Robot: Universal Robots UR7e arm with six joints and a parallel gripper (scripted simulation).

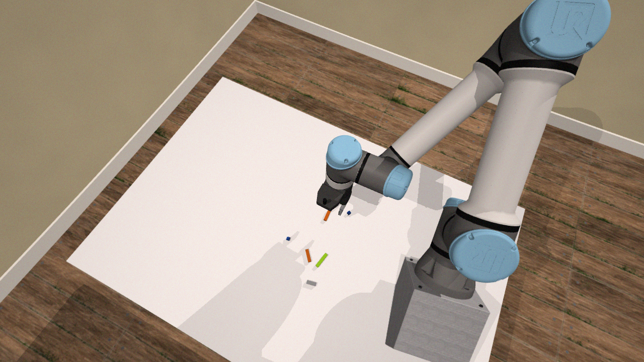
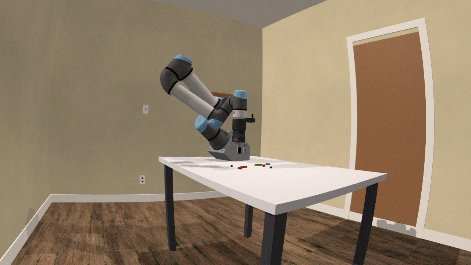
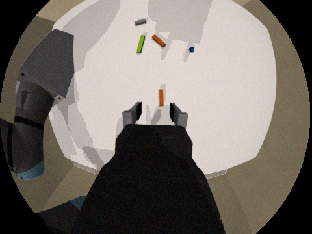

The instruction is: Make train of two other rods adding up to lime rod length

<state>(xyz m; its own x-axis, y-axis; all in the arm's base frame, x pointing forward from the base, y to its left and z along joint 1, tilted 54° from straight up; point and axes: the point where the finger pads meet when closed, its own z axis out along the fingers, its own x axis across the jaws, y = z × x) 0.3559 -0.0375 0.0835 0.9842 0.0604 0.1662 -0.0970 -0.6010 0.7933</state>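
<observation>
My hand is 9 cm above the magenta rod, 4 cm to the left of it and 4 cm short of it. From my hand the other things lie so: lime rod: 15 cm to the left, 9 cm below, 3 cm behind; then grey rod: 23 cm to the left, 9 cm below, 3 cm behind.
</observation>
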